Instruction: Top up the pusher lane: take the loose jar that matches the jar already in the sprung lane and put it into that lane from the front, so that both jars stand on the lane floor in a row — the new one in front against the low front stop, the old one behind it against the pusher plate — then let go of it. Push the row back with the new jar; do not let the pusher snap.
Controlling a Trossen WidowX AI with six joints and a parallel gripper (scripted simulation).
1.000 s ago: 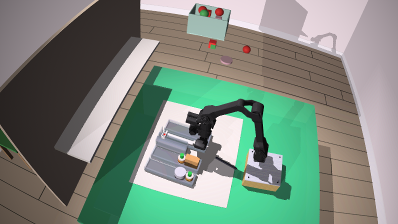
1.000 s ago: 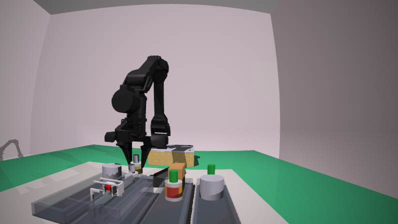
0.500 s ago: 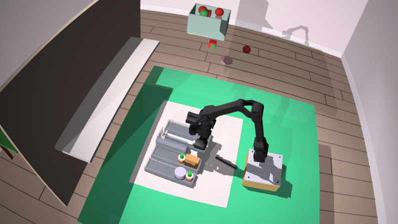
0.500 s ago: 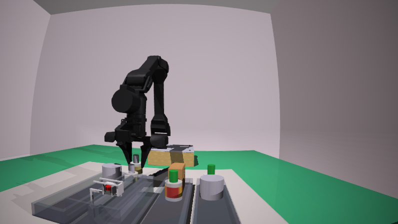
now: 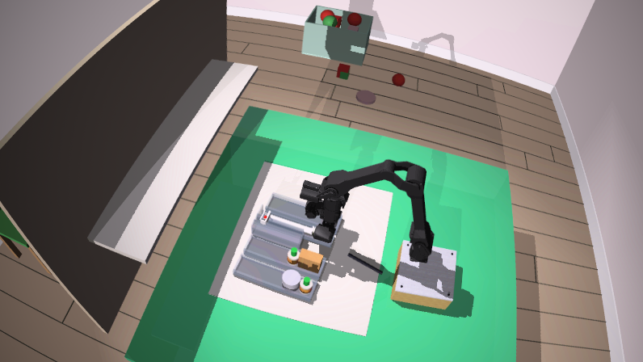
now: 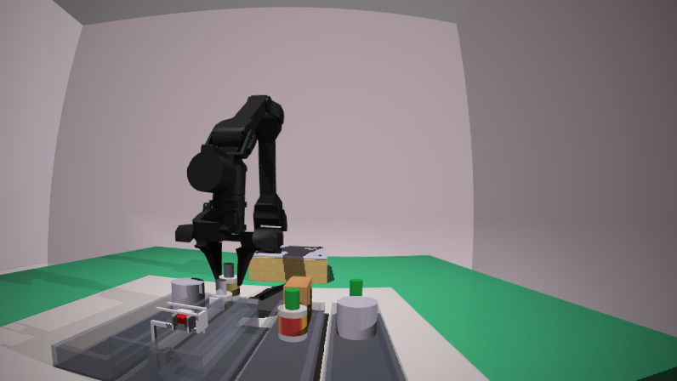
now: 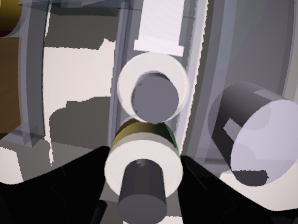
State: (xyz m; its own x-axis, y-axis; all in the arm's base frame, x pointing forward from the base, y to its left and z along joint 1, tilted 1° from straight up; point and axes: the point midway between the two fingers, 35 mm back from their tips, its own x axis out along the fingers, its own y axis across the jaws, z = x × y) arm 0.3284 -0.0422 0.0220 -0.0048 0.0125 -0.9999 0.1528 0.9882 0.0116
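Now: the brown box 40 mm ahead of my gripper tip, 120 mm to the left of it and 10 mm below it. From my gripper tip the other things lie so: red mark 220 mm ahead, 20 mm above; black stick 150 mm behind, 70 mm to the left, 50 mm below.
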